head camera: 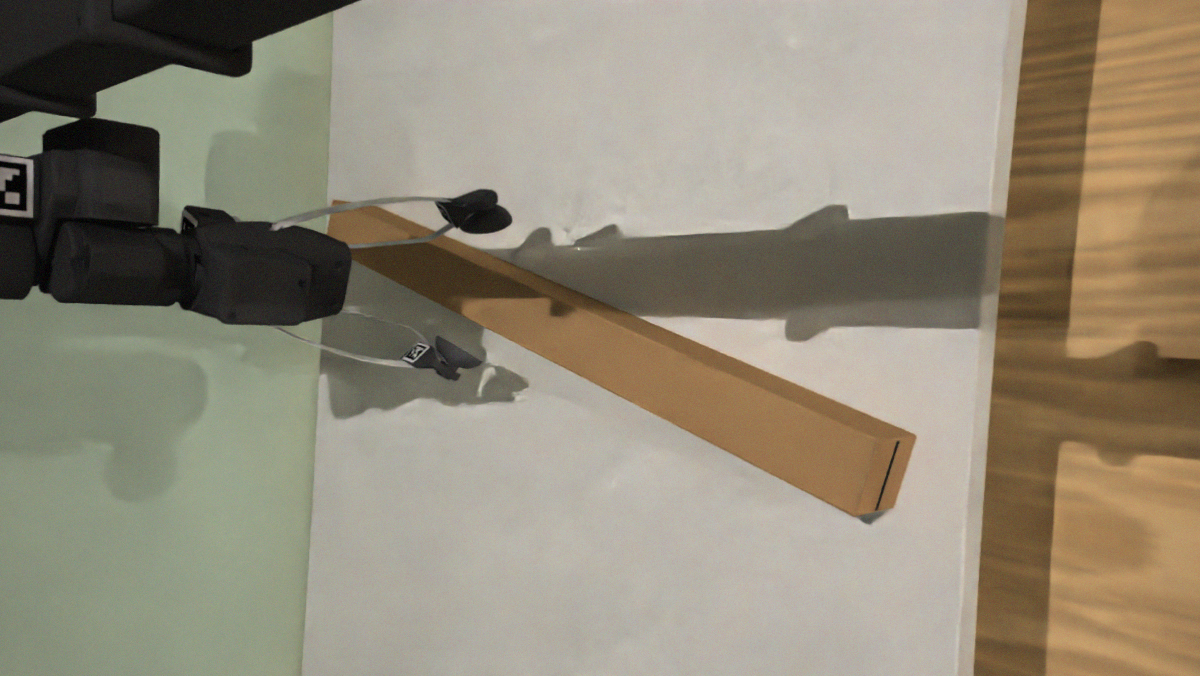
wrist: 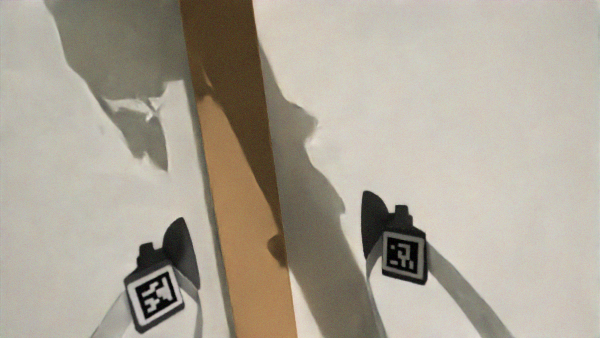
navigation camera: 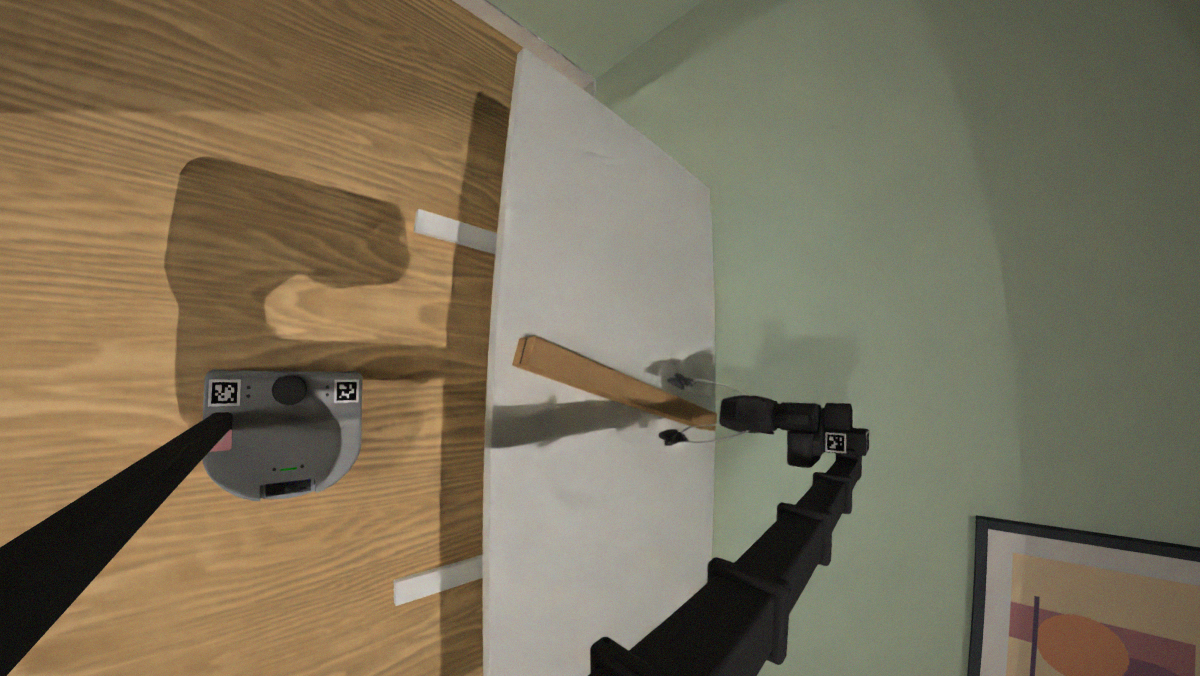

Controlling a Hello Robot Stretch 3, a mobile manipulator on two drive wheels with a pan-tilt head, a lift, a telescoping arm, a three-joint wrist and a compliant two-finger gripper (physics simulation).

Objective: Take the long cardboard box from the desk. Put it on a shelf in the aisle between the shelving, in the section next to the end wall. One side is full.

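Pixels of known places: gripper, fingertip midpoint: [head camera: 490, 288] [wrist: 279, 227] [navigation camera: 664, 408]; robot's base at its link origin: [navigation camera: 289, 388].
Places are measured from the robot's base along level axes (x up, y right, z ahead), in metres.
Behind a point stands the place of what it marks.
Observation:
The long cardboard box [head camera: 671, 369] @[x 0.771, y 0.464, z 0.034 m] [navigation camera: 604, 377] @[x 0.770, y 0.479, z 0.045 m] [wrist: 245, 200] @[x 0.770, y 0.627, z -0.002 m] lies flat and slanted on the white desk [head camera: 629, 571] @[x 0.720, y 0.543, z 0.201 m] [navigation camera: 587, 520] @[x 0.720, y 0.479, z -0.246 m] [wrist: 475, 125] @[x 0.720, y 0.592, z -0.227 m], with one end at the wall side. The other end, with a black line on it, lies near the desk's front edge. My gripper [head camera: 468, 285] @[x 0.815, y 0.612, z -0.022 m] [navigation camera: 675, 409] @[x 0.815, y 0.612, z -0.022 m] [wrist: 279, 227] @[x 0.815, y 0.612, z -0.022 m] is open and empty, above the wall-side part of the box. In the wrist view the box passes between the two fingertips, nearer the left one, and touches neither as far as I can tell. The shelving does not show in these views.
A green wall [head camera: 167, 520] @[x 0.859, y 1.095, z 0.231 m] [navigation camera: 881, 251] @[x 1.196, y 1.098, z 0.360 m] rises behind the desk. My wheeled base [navigation camera: 285, 436] @[x 0.160, y -0.007, z -0.109 m] stands on the wooden floor [navigation camera: 83, 319] @[x 0.000, y -0.428, z 0.159 m] in front of the desk. White desk legs [navigation camera: 453, 230] [navigation camera: 438, 581] reach out from under the desk's front edge. A framed picture [navigation camera: 978, 604] @[x 1.371, y 1.057, z -0.482 m] hangs on the wall.

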